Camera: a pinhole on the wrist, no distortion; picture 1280 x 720 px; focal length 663.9 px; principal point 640.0 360.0 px. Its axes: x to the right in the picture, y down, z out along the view. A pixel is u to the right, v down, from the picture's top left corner.
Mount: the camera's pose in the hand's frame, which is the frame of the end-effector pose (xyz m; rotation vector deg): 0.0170 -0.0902 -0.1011 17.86 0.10 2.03
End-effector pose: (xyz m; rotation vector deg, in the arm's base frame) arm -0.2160 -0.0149 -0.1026 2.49 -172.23 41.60
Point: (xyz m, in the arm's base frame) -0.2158 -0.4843 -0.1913
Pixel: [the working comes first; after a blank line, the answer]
In the camera's frame: -0.0231 -0.1515 0.4632

606.8 142.9
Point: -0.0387 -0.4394 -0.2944
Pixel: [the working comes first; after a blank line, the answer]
In the camera's frame: -0.2031 -0.0495 0.4981

369.3 294.1
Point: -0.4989 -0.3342 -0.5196
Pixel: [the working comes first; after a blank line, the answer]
In the camera's frame: 0.2504 0.1911 0.5984

917.8 572.0
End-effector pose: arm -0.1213 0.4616 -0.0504 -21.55 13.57 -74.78
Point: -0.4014 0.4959 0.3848
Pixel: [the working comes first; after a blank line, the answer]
In the camera's frame: -0.1128 -0.1842 0.4786

483.5 104.5
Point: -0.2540 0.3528 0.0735
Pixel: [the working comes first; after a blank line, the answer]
In the camera's frame: 0.0569 -0.0522 0.1738

857.3 160.7
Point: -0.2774 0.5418 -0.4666
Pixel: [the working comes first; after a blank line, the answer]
In the camera's frame: -0.1470 0.0325 -0.3546

behind the camera
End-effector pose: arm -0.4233 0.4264 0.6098 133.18 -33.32 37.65
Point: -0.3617 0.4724 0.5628
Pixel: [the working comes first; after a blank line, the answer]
In the camera's frame: -0.0068 0.0393 0.1130

600.0 591.1
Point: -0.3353 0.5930 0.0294
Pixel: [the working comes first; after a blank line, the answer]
In the camera's frame: -0.3377 -0.1905 0.4837

176.5 98.5
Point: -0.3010 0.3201 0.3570
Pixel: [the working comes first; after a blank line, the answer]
In the camera's frame: -0.0450 0.0985 0.3665

558.5 538.5
